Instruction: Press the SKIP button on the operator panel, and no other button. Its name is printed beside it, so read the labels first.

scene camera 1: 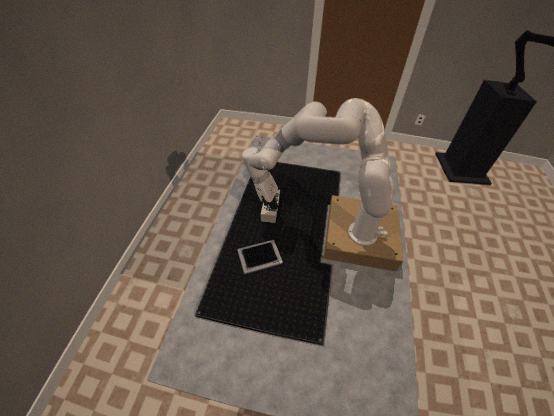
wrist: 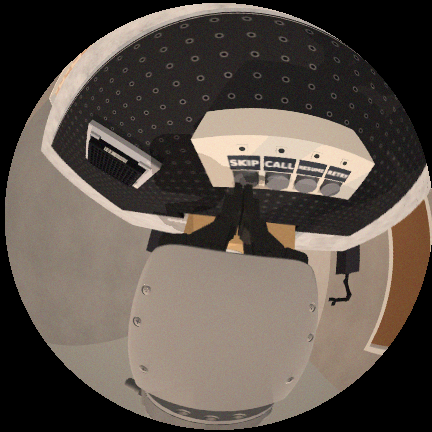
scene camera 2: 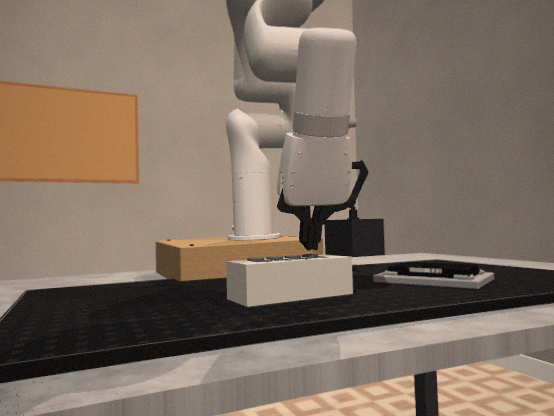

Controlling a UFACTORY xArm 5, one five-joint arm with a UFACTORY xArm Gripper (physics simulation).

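Places are measured from the arm's base along level axes (x left, y ahead, z down), in millimetres.
Pixels of known places: gripper, fingertip midpoint: (scene camera 1: pixel 274 207) (wrist: pixel 240 194) (scene camera 2: pixel 309 246); arm's base, origin of the base link: (scene camera 1: pixel 362 233) (scene camera 2: pixel 253 238).
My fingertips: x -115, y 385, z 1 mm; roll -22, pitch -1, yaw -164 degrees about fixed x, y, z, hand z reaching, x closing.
Ahead of a thing's pixels: the offset from my fingertips to its middle. Level surfaces: height alone.
The operator panel @[dx -51, dy +23, dz +39 mm] (scene camera 1: pixel 269 216) (scene camera 2: pixel 300 281) (wrist: pixel 215 157) is a cream box on the black mat. In the wrist view its labels read SKIP, CALL, RESUME and RETRY from left to right, each beside a round grey button. The SKIP button @[dx -5, dy +8, dz +15 mm] (wrist: pixel 241 179) is at the left end, partly covered by the fingertips. The CALL button @[dx -35, dy +6, dz +15 mm] (wrist: pixel 277 180), RESUME button @[dx -65, dy +4, dz +15 mm] (wrist: pixel 305 184) and RETRY button @[dx -95, dy +2, dz +15 mm] (wrist: pixel 330 188) lie to its right. My gripper (scene camera 2: pixel 311 247) (wrist: pixel 240 194) is shut and empty. Its tips are over the SKIP button, with a small gap above the panel top in scene camera 2.
A grey-white tray (scene camera 1: pixel 277 253) (scene camera 2: pixel 425 281) (wrist: pixel 150 176) with a black inset lies on the black mat @[dz +67 mm] (scene camera 1: pixel 300 305) (scene camera 2: pixel 125 320), beside the panel's SKIP end. The wooden base block (scene camera 1: pixel 345 250) (scene camera 2: pixel 167 262) carries the arm behind the panel.
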